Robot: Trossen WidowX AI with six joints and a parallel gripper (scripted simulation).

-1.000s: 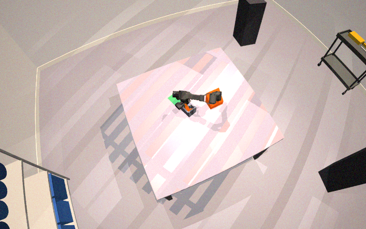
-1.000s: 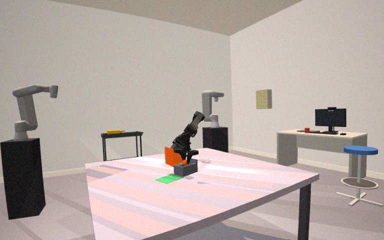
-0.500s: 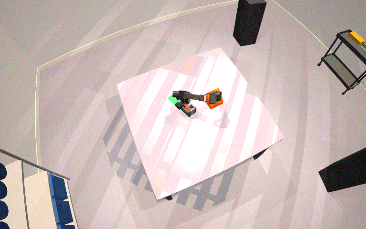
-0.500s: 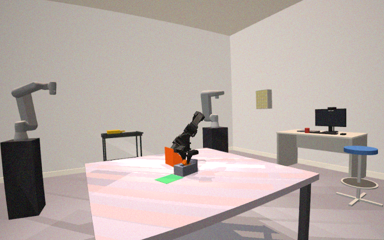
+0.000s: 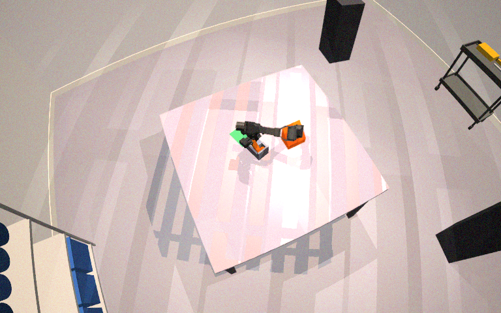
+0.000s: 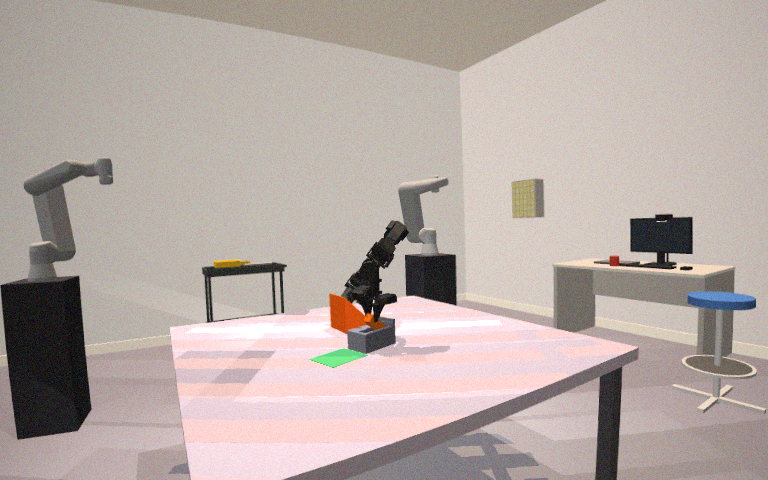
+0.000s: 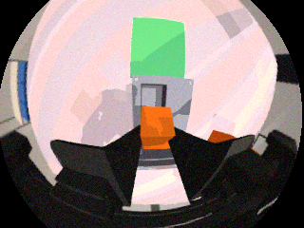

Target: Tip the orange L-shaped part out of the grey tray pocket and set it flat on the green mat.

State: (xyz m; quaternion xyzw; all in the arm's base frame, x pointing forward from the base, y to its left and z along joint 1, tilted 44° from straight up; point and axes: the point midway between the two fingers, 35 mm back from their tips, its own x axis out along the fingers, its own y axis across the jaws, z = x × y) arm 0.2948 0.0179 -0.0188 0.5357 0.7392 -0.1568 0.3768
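Right now my gripper tip is 40 mm short of the green mat, 140 mm to the left of it and 110 mm above it. From my gripper tip the other things lie so: orange L-shaped part (30 mm behind, 30 mm to the left, 30 mm below).
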